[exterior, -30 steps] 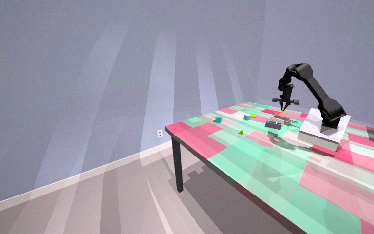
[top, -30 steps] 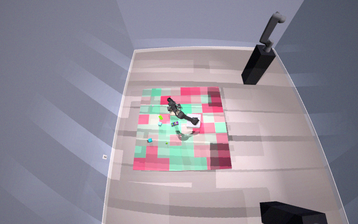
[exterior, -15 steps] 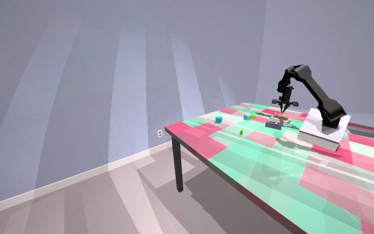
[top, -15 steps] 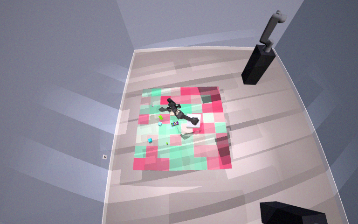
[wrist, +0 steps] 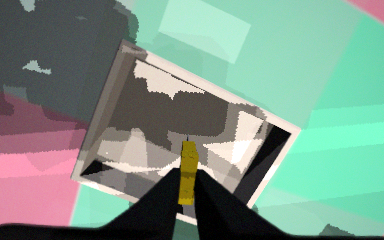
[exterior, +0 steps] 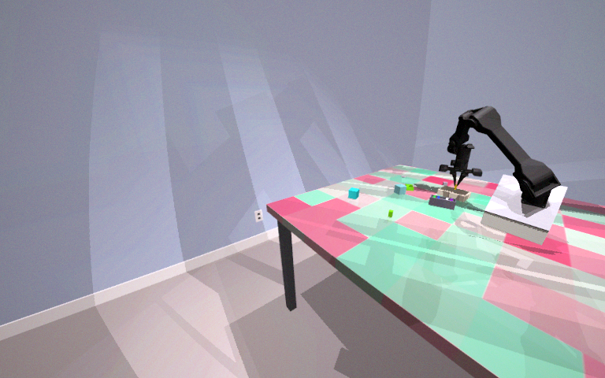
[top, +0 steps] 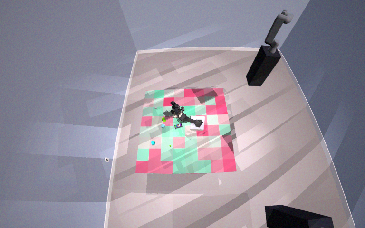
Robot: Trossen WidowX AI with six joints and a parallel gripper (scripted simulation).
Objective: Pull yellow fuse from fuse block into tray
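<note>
My gripper tip is now 20 mm above the yellow fuse. Round my gripper tip: beige tray: 50 mm below; then green block: 210 mm ahead, 90 mm to the left, 50 mm below; then light blue cube: 200 mm to the left, 200 mm ahead, 40 mm below.
</note>
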